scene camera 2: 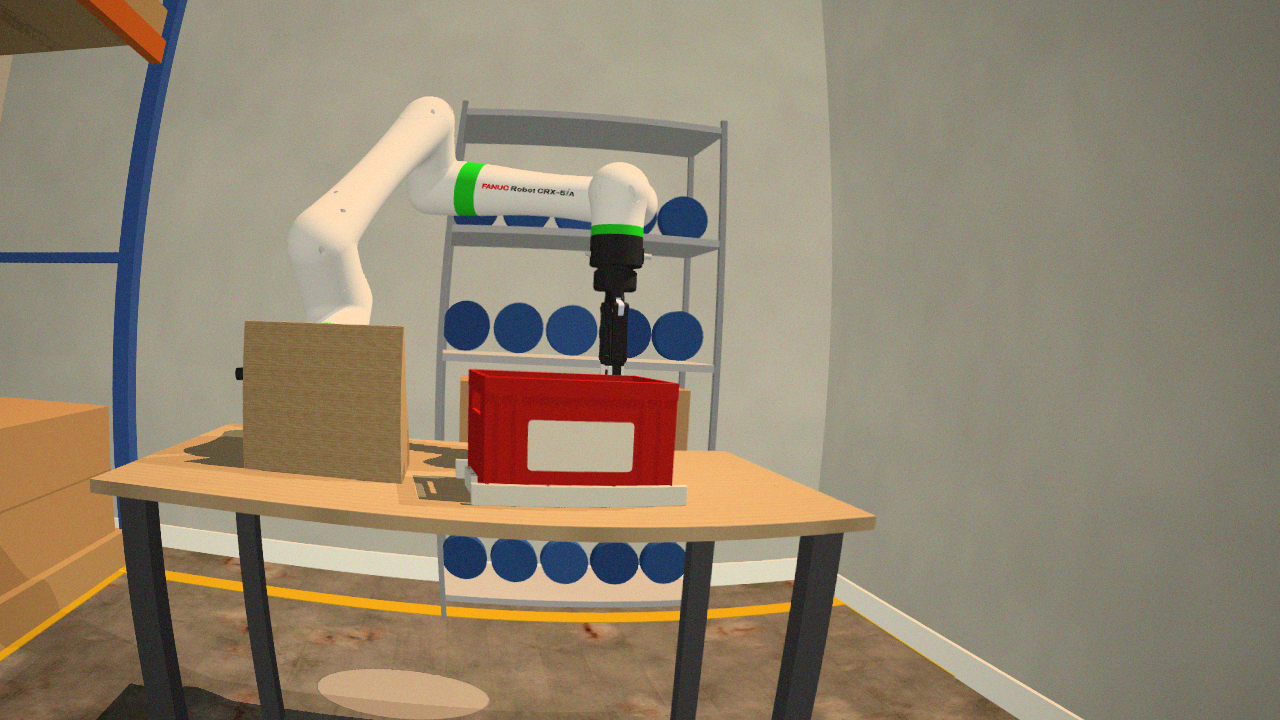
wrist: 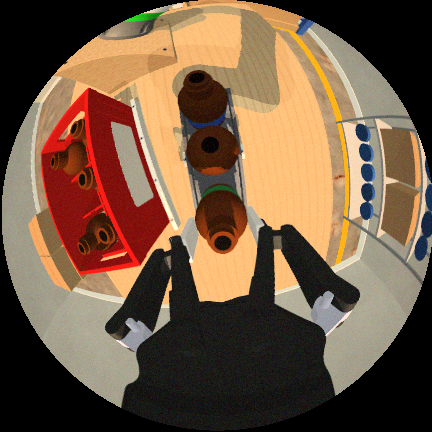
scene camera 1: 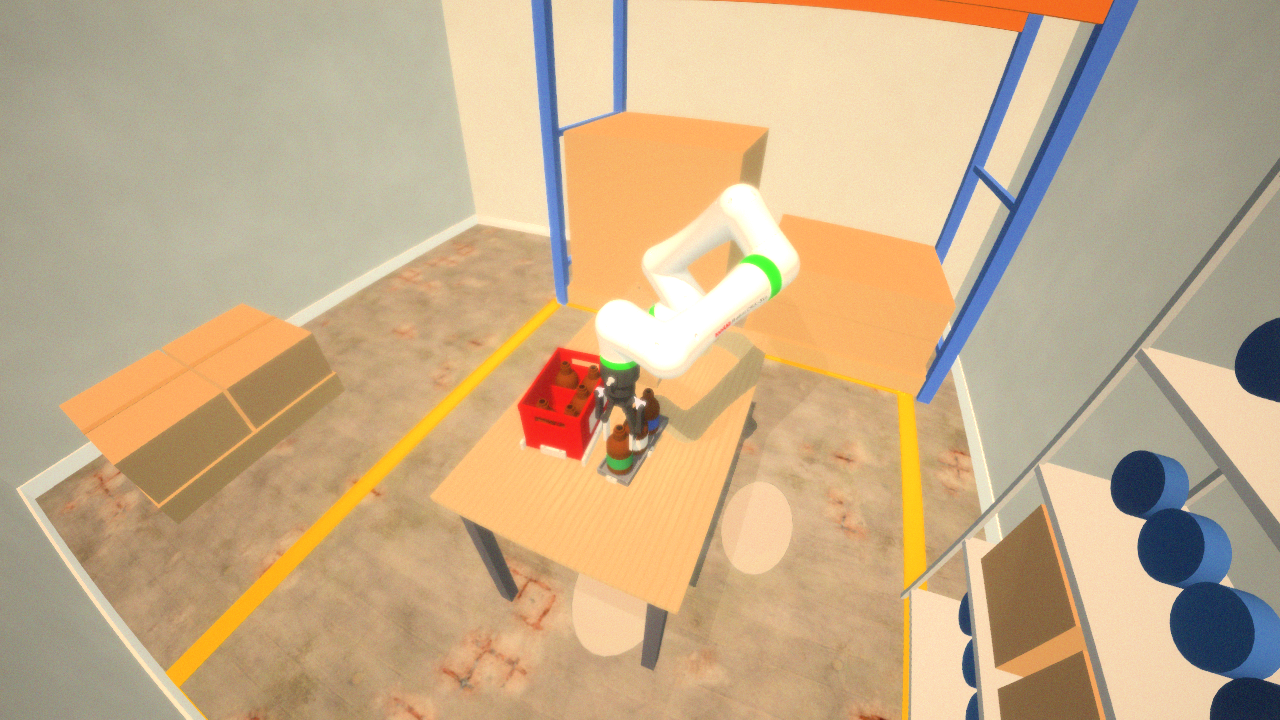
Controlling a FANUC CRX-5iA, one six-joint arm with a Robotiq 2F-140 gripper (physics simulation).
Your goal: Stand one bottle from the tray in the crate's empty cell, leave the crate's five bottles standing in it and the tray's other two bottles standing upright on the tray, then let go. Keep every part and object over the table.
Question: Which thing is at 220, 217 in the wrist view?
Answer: A green-labelled bottle.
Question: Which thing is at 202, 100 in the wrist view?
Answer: A blue-labelled bottle.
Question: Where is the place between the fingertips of my gripper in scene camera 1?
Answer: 619, 442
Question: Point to a green-labelled bottle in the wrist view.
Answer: At 74, 157
